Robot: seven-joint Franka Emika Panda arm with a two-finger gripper.
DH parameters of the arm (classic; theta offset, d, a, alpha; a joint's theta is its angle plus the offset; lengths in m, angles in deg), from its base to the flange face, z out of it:
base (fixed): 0 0 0 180
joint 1: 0 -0.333 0 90
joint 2: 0 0 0 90
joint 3: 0 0.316 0.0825 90
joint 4: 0 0 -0.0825 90
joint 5: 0 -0.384 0 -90
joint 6: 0 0 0.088 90
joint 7: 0 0.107 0 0
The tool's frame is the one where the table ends.
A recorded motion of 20 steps. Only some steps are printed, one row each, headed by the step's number.
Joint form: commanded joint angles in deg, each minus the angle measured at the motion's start. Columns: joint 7, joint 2, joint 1, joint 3, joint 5, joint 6, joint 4.
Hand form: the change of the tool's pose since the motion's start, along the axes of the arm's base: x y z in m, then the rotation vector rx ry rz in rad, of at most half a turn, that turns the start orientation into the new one. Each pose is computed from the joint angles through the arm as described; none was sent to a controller.
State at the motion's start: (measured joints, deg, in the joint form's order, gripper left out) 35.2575 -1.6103 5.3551 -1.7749 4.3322 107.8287 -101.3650
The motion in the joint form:
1: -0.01 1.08 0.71 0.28 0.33 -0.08 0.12
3: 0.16 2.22 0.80 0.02 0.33 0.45 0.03
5: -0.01 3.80 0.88 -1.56 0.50 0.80 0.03
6: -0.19 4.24 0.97 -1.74 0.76 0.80 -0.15
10: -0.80 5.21 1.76 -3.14 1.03 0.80 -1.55
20: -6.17 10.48 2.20 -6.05 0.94 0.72 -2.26
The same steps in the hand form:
1: 0.0038 -0.0051 -0.0098 -0.0040 0.0188 -0.0064
3: 0.0085 -0.0091 -0.0211 -0.0024 0.0307 -0.0147
5: 0.0122 -0.0264 -0.0365 -0.0038 0.0529 -0.0396
6: 0.0129 -0.0296 -0.0425 -0.0073 0.0647 -0.0401
10: 0.0086 -0.0514 -0.0641 -0.0069 0.1077 -0.0664
20: 0.0116 -0.0852 -0.1238 0.0018 0.2216 -0.0309

